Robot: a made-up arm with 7 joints. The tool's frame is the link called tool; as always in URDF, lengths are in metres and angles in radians. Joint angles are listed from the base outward.
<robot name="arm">
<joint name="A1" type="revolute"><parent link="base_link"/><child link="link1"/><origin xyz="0.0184 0.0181 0.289" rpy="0 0 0"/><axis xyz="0 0 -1"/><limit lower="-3.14" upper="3.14"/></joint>
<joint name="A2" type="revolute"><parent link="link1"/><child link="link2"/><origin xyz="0.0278 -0.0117 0.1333" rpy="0 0 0"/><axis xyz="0 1 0"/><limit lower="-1.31" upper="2.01"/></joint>
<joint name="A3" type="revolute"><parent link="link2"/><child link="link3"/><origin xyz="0.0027 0.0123 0.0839" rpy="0 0 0"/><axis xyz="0 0 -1"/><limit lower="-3.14" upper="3.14"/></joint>
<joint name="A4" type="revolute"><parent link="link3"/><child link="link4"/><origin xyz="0.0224 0.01 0.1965" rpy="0 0 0"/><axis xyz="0 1 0"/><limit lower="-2.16" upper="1.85"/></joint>
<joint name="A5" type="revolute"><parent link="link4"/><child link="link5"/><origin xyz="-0.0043 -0.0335 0.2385" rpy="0 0 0"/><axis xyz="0 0 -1"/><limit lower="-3.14" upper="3.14"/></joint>
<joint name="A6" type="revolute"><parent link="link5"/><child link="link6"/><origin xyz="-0.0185 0.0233 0.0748" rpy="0 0 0"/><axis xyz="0 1 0"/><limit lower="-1.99" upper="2.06"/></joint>
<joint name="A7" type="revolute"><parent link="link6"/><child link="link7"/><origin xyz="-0.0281 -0.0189 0.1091" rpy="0 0 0"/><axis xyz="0 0 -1"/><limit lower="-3.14" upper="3.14"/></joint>
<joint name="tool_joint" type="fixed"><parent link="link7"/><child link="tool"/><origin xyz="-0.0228 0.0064 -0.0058" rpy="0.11 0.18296 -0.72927"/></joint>
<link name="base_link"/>
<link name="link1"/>
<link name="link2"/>
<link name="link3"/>
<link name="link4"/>
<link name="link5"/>
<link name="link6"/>
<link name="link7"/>
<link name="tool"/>
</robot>
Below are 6 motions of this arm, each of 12 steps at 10 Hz.
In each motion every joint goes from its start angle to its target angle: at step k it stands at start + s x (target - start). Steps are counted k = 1, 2, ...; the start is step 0. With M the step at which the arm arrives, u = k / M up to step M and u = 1 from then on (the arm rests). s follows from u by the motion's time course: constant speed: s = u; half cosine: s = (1 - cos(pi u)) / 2; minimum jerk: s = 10 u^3 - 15 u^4 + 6 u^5.
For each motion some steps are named. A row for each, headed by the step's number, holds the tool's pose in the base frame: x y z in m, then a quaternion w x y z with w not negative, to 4 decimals.
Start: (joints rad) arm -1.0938 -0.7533 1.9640 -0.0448 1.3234 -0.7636 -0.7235
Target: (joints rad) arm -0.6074 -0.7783 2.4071 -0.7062 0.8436 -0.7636 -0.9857
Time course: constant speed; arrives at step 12
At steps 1, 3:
1: -0.1523 -0.2530 0.9573 0.4297 0.0798 -0.0073 -0.8994
3: -0.1913 -0.2008 0.9602 0.3882 0.0737 -0.0548 -0.9170

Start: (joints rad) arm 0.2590 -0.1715 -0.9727 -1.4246 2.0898 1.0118 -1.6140
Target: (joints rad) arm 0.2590 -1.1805 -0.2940 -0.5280 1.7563 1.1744 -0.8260
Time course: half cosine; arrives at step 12
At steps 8, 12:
8: -0.5487 -0.0255 0.5862 0.7149 0.6708 -0.1863 0.0651
12: -0.5963 0.0439 0.5040 0.6960 0.6914 -0.1916 -0.0292

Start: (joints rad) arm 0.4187 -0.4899 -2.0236 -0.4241 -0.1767 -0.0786 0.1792
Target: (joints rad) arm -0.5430 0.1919 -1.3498 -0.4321 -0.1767 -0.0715 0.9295
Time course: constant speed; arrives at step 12
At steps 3, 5, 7, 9, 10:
3: -0.1068 -0.1689 1.0397 0.8911 0.1687 -0.0862 0.4123
5: -0.0306 -0.1945 1.0442 0.9015 0.2261 -0.0292 0.3679
7: 0.0483 -0.1968 1.0467 0.9098 0.2624 0.0396 0.3190
9: 0.1246 -0.1761 1.0473 0.9168 0.2750 0.1136 0.2665
10: 0.1602 -0.1574 1.0469 0.9198 0.2722 0.1505 0.2392

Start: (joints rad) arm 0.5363 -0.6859 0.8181 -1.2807 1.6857 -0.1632 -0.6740
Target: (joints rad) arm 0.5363 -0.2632 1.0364 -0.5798 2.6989 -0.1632 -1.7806
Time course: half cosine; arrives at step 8
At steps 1, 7, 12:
1: -0.1528 0.4794 0.6201 0.1404 -0.3280 0.7208 0.5942
7: -0.0826 0.2670 1.0220 0.0590 -0.1771 0.3480 0.9187
12: -0.0765 0.2523 1.0325 0.0582 -0.1720 0.3305 0.9262

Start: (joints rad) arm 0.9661 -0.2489 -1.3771 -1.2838 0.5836 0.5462 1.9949
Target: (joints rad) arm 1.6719 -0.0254 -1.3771 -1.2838 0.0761 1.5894 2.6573
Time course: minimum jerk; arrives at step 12
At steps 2, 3, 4, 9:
2: -0.3440 -0.0766 0.8242 0.1990 0.4596 0.0925 -0.8606
3: -0.3394 -0.0645 0.8314 0.1748 0.4260 0.0851 -0.8836
4: -0.3308 -0.0460 0.8417 0.1329 0.3717 0.0724 -0.9159
9: -0.2491 0.0458 0.8707 0.2129 0.0151 0.0315 0.9764

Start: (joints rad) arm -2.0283 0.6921 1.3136 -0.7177 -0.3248 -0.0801 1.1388
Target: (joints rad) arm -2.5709 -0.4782 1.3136 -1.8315 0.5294 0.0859 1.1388
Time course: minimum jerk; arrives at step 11
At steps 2, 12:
2: -0.3745 0.1206 0.9023 0.8932 0.2506 -0.3015 -0.2201
12: -0.0935 -0.3490 0.5199 0.3182 0.7802 0.3667 -0.3943

